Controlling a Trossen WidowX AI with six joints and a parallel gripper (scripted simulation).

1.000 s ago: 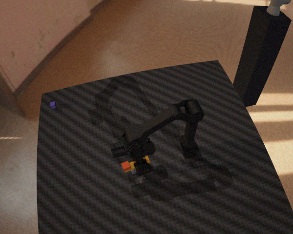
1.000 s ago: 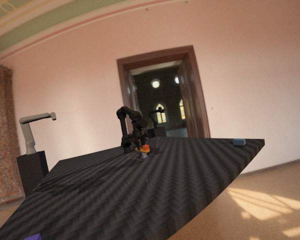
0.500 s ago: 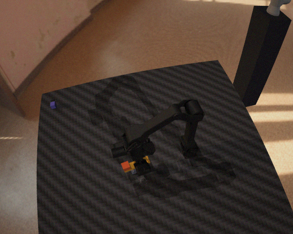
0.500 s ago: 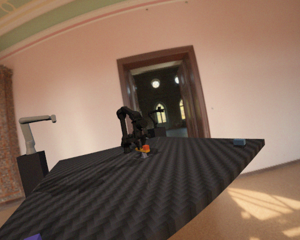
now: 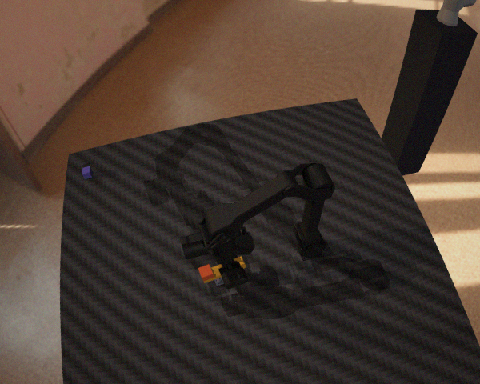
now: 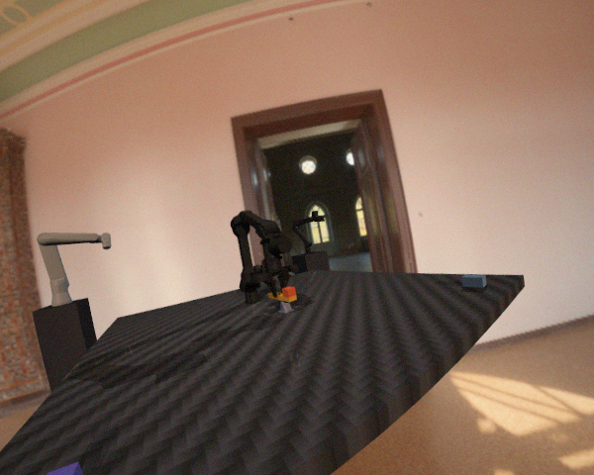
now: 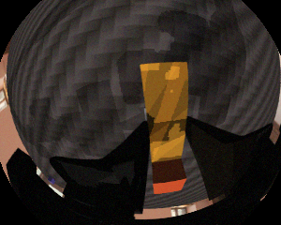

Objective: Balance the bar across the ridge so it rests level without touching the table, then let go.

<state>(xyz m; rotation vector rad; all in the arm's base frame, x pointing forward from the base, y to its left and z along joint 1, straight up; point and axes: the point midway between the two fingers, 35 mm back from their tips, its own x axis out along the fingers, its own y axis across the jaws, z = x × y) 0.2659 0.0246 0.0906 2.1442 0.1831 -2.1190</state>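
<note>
Right now the ridge is 3 cm ahead of my gripper tip and 1 cm below it. From my gripper tip the other things lie so: small purple cube (52 cm to the right, 47 cm ahead, 4 cm below); then bar (4 cm ahead, 1 cm to the left, 1 cm above); then blue-grey block (48 cm to the left, 47 cm ahead, 4 cm below).
</note>
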